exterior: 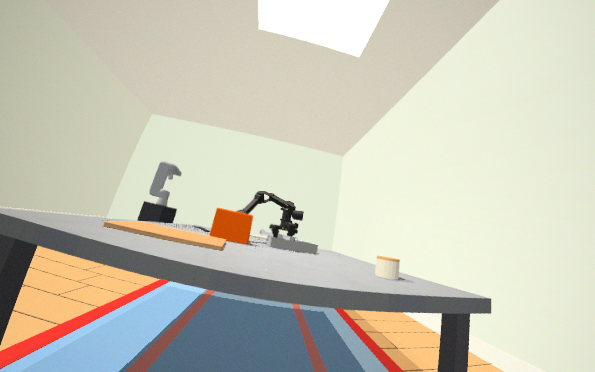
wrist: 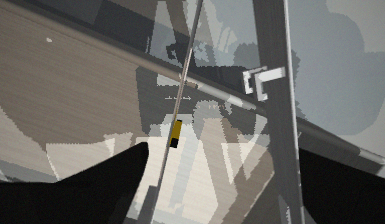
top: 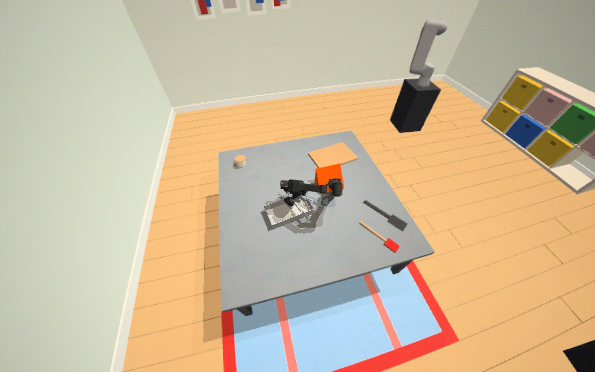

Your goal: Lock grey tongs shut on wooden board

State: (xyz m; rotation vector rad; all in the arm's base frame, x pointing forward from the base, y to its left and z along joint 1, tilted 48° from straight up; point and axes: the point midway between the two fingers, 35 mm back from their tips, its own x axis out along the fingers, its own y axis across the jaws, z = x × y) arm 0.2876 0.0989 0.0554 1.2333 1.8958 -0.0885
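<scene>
Now: gripper tip 30 mm short of the yellow slider, 10 mm to the left of it and 40 mm below it. The rest, counted from my gripper tip: roasting tin 60 mm ahead, 60 mm to the left; then red-tipped spatula 500 mm behind, 350 mm to the left, 20 mm below; then wooden board 390 mm behind, 450 mm to the right, 20 mm below.
</scene>
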